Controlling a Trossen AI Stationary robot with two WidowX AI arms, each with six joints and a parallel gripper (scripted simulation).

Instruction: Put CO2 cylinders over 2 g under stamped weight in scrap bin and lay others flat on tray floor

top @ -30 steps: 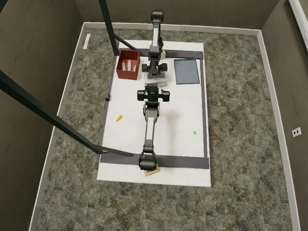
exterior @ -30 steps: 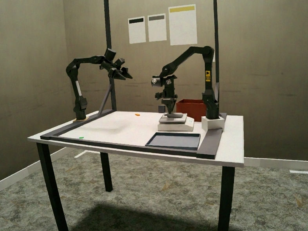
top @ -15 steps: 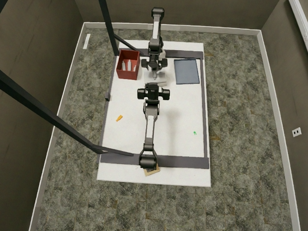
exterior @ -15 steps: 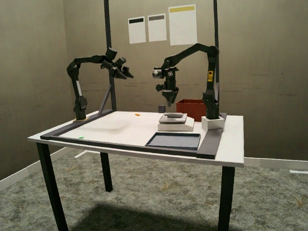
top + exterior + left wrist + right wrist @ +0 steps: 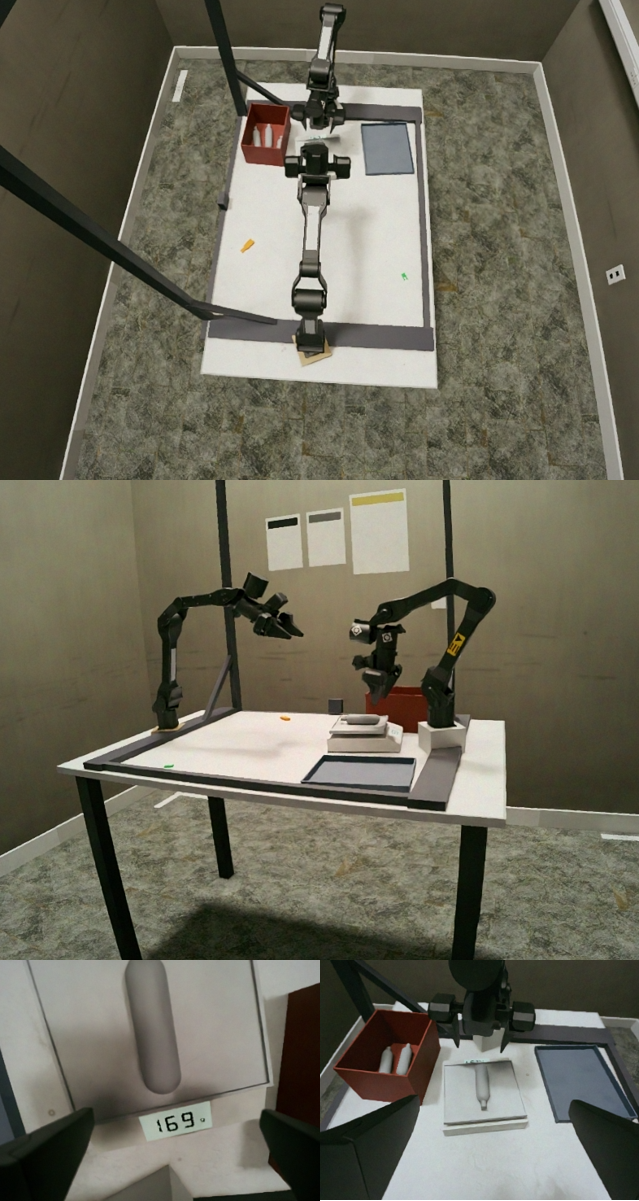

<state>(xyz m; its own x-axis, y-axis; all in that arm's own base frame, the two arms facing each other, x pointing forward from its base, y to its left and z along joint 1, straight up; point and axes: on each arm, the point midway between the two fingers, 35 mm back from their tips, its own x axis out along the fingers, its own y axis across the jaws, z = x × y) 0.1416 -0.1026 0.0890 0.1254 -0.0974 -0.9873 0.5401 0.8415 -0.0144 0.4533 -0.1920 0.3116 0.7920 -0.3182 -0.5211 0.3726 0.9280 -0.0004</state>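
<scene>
Right now my left hand is 10 mm short of the CO2 cylinder, 80 mm to the left of it and 90 mm above it. The rest, counted from my left hand: scale 10 mm ahead, 50 mm to the right, 120 mm below; then scale platform 10 mm ahead, 60 mm to the right, 110 mm below; then red scrap bin 200 mm behind, 20 mm to the left, 130 mm below.
</scene>
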